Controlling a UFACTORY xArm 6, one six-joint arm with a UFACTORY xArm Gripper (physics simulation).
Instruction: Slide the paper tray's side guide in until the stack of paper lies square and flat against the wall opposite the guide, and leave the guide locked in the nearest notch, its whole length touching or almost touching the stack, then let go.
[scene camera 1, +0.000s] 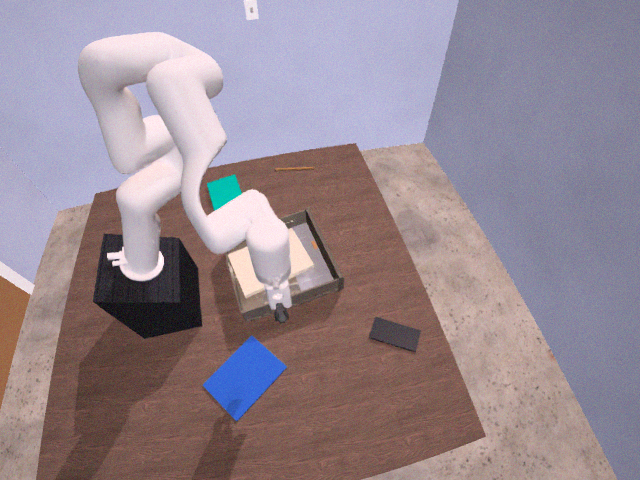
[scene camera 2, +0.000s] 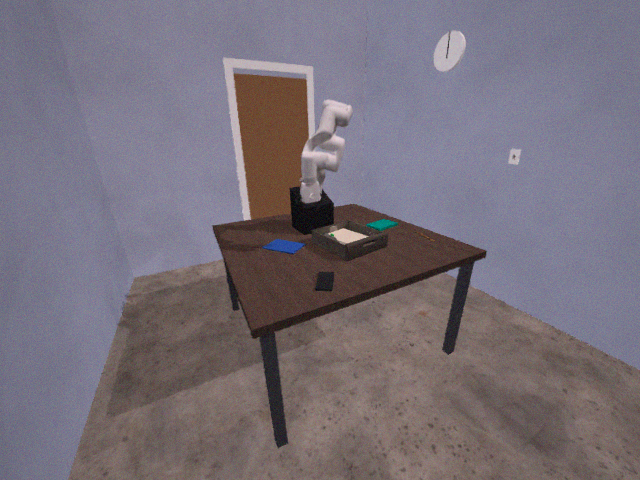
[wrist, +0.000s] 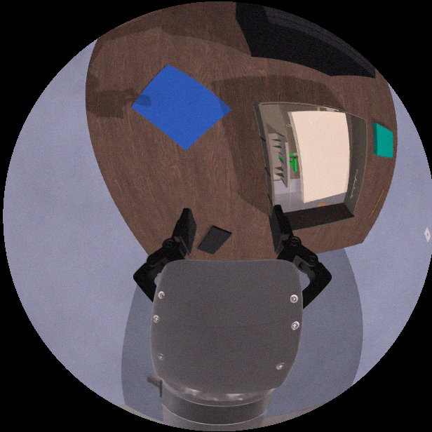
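Observation:
The dark paper tray stands on the table. The cream paper stack lies in it, turned slightly relative to the tray walls. In the wrist view, the grey side guide with its green tab stands left of the stack, with a narrow, uneven gap between them. The arm hides the guide in scene camera 1. My gripper is open and empty, above and outside the tray on the guide's side. Its fingers cannot be made out in scene camera 2.
A blue book and a black phone-like slab lie outside the tray. A teal book and a pencil lie beyond it. The black robot base stands nearby.

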